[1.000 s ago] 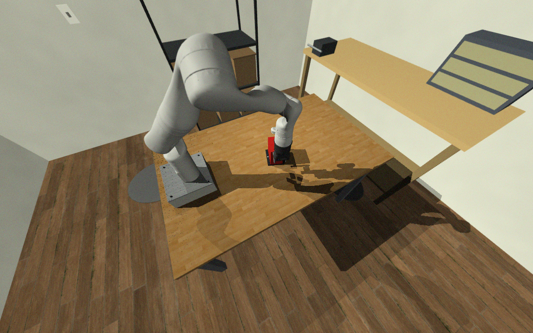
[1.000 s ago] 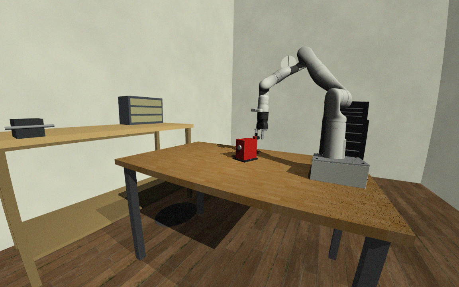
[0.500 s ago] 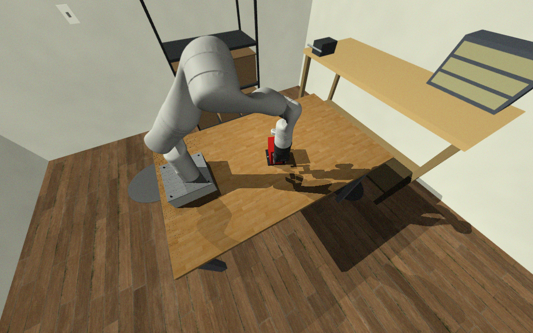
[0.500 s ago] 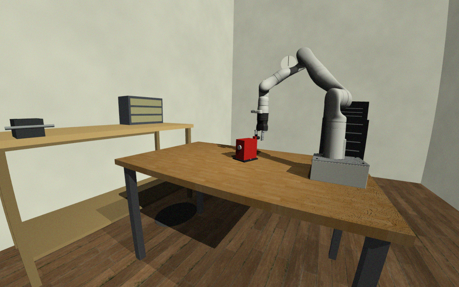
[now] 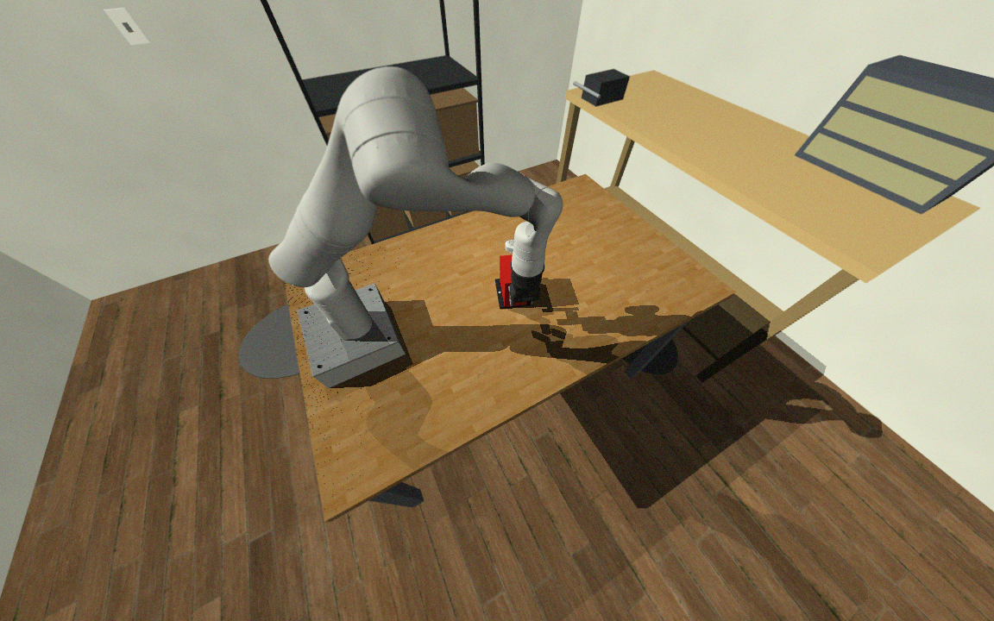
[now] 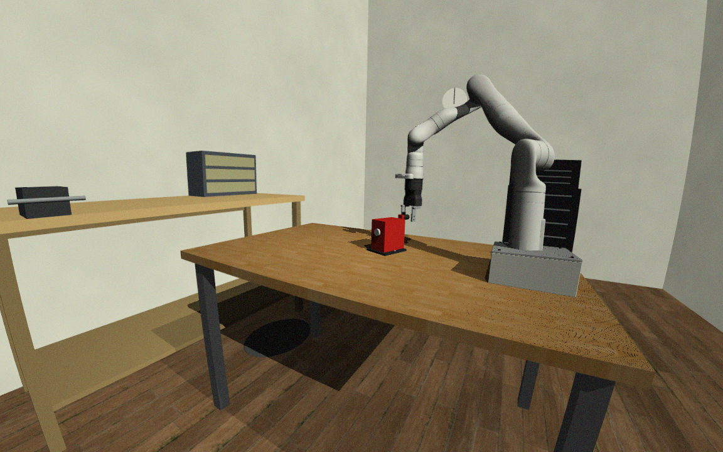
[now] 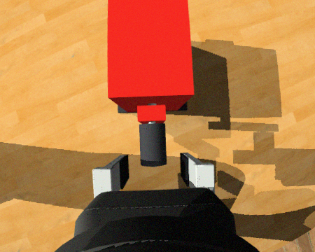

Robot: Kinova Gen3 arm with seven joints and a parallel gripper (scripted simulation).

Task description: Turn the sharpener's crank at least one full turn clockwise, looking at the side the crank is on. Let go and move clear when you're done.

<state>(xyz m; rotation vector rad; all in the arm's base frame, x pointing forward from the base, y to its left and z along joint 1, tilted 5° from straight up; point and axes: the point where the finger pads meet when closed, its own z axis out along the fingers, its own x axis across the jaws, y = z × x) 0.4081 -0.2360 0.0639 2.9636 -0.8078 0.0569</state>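
My gripper is now 10 mm short of the dark cylindrical handle and 20 mm to the right of it.
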